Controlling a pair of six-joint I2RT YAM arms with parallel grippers.
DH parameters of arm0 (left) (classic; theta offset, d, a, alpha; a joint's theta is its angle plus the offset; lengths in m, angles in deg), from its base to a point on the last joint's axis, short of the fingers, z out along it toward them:
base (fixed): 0 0 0 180
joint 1: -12.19 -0.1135 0.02 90
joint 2: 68.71 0 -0.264 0
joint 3: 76.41 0 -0.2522 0
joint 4: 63.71 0 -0.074 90
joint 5: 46.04 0 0 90
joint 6: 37.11 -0.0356 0 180
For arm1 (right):
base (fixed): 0 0 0 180
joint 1: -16.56 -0.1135 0.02 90
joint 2: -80.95 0 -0.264 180
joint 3: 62.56 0 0.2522 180
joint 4: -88.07 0 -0.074 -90
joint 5: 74.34 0 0 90
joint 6: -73.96 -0.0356 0 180
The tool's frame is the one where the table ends.
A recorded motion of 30 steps. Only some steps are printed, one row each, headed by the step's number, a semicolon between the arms.
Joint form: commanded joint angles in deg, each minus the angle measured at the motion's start. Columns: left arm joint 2, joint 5, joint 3, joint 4, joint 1, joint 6; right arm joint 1, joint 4, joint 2, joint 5, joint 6, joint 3.
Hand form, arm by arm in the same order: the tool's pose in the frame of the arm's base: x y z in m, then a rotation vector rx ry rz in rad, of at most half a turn. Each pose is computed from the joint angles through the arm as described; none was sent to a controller.
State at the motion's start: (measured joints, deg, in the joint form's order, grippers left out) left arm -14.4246 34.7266 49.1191 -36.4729 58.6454 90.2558; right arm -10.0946 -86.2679 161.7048 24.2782 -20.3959 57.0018
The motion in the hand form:
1: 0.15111 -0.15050 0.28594 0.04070 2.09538 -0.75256; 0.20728 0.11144 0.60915 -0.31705 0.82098 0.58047
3: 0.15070 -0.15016 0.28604 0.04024 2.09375 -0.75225; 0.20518 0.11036 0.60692 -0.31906 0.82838 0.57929
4: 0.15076 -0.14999 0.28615 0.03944 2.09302 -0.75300; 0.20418 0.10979 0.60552 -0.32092 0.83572 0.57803
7: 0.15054 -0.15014 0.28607 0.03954 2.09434 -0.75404; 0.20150 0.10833 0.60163 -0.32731 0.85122 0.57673
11: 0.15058 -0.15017 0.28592 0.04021 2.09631 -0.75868; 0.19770 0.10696 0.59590 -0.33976 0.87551 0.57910
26: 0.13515 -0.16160 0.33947 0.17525 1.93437 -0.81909; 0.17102 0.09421 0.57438 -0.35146 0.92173 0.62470
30: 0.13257 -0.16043 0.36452 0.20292 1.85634 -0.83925; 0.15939 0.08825 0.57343 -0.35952 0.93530 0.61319
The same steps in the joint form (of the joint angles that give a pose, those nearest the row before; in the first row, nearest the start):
1: -0.84 -0.65 -0.69 0.10 0.07 0.70; -0.24 -5.38 -3.17 0.50 -0.13 -0.74
3: -1.00 -0.74 -0.62 0.12 0.10 0.69; -0.23 -5.17 -3.97 0.51 -0.06 -1.77
4: -1.03 -0.70 -0.62 0.09 0.05 0.70; -0.22 -4.83 -4.41 0.52 0.01 -2.30
7: -1.03 -0.70 -0.62 0.15 0.12 0.78; -0.16 -4.24 -5.57 0.71 0.12 -3.81
11: -1.02 -0.42 -0.60 0.15 0.07 0.88; -0.22 -3.19 -7.15 1.12 0.23 -5.84
26: -1.90 -2.82 -8.98 0.67 5.66 -4.56; -0.18 -2.07 -15.45 2.47 -1.98 -15.42
30: -2.03 -2.77 -12.96 0.55 6.02 -7.00; -0.16 0.41 -17.80 2.49 -1.27 -16.22

